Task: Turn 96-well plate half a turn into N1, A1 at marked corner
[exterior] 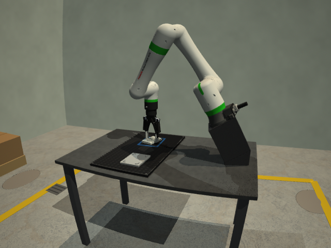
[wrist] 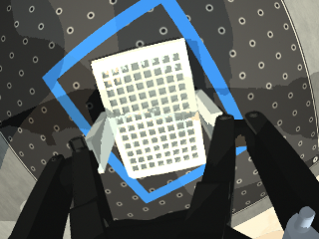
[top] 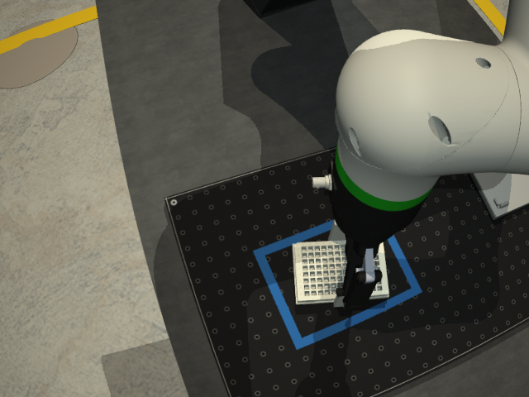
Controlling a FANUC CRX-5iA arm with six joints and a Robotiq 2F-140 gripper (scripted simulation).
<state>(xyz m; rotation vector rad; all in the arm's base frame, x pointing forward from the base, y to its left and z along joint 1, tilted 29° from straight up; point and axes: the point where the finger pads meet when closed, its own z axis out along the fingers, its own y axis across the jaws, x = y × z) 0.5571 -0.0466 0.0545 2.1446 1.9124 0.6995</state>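
My hand is 2 cm above the white 96-well plate. Round my hand: dark table (4 cm behind, 15 cm to the left, 4 cm below); then grey plate nest N1 (12 cm behind, 33 cm to the left, 3 cm below).
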